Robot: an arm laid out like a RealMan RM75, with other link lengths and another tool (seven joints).
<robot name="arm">
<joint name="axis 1" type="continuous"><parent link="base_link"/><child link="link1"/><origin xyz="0 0 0.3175" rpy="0 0 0"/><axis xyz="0 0 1"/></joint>
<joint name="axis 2" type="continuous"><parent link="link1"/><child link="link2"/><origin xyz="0 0 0" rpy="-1.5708 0 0"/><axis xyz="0 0 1"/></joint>
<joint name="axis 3" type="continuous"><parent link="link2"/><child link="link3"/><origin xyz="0 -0.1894 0" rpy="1.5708 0 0"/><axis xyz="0 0 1"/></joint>
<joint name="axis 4" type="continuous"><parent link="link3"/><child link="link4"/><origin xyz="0 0 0" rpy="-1.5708 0 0"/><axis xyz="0 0 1"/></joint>
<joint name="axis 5" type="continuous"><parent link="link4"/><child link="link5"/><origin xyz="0 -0.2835 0" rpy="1.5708 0 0"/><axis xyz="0 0 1"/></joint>
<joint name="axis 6" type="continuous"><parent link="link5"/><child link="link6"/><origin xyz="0 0 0" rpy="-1.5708 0 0"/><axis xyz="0 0 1"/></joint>
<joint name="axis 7" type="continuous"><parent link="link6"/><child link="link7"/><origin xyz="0 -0.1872 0" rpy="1.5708 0 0"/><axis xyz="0 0 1"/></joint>
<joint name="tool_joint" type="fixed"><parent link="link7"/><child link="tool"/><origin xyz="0.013 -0.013 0.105" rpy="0.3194 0 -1.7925"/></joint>
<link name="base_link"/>
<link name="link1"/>
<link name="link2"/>
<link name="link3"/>
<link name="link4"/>
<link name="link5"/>
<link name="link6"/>
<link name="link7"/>
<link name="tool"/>
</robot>
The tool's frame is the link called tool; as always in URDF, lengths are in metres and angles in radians. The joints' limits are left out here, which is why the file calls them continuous.
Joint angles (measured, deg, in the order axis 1, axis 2, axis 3, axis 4, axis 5, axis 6, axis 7), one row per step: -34.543, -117.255, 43.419, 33.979, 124.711, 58.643, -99.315; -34.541, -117.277, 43.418, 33.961, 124.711, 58.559, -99.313; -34.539, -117.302, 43.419, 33.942, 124.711, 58.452, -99.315; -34.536, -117.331, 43.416, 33.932, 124.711, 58.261, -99.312; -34.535, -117.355, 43.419, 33.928, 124.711, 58.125, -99.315; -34.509, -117.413, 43.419, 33.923, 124.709, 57.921, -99.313; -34.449, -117.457, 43.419, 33.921, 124.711, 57.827, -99.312; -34.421, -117.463, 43.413, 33.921, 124.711, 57.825, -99.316; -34.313, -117.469, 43.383, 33.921, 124.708, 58.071, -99.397; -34.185, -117.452, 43.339, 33.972, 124.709, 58.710, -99.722; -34.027, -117.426, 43.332, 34.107, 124.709, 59.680, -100.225; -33.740, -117.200, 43.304, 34.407, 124.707, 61.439, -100.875; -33.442, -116.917, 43.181, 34.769, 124.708, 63.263, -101.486; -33.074, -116.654, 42.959, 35.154, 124.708, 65.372, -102.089; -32.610, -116.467, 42.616, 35.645, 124.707, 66.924, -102.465; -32.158, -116.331, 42.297, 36.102, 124.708, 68.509, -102.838; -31.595, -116.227, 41.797, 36.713, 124.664, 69.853, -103.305; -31.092, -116.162, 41.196, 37.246, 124.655, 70.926, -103.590; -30.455, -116.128, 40.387, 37.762, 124.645, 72.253, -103.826
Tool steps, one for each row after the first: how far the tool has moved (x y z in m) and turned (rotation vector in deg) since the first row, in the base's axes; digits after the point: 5 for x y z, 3 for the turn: -0.00022, 0.00010, -0.00009, 0.043, 0.019, 0.037; -0.00050, 0.00025, -0.00017, 0.101, 0.046, 0.084; -0.00101, 0.00070, 0.00002, 0.232, 0.117, 0.150; -0.00133, 0.00101, 0.00012, 0.322, 0.167, 0.196; -0.00192, 0.00129, 0.00008, 0.449, 0.223, 0.285; -0.00256, 0.00110, -0.00010, 0.496, 0.238, 0.374; -0.00280, 0.00095, -0.00013, 0.499, 0.229, 0.409; -0.00304, -0.00036, -0.00073, 0.328, 0.032, 0.523; -0.00232, -0.00268, -0.00178, -0.086, -0.472, 0.714; -0.00067, -0.00586, -0.00322, -0.722, -1.185, 0.916; 0.00171, -0.01086, -0.00363, -1.747, -2.161, 1.046; 0.00398, -0.01563, -0.00285, -2.696, -3.108, 1.145; 0.00659, -0.02161, -0.00229, -3.806, -4.242, 1.256; 0.00723, -0.02588, 0.00006, -4.356, -5.038, 1.417; 0.00828, -0.03063, 0.00165, -5.006, -5.884, 1.564; 0.00808, -0.03419, 0.00519, -5.211, -6.734, 1.938; 0.00735, -0.03691, 0.00891, -5.211, -7.430, 2.261; 0.00622, -0.04103, 0.01260, -5.268, -8.363, 2.681
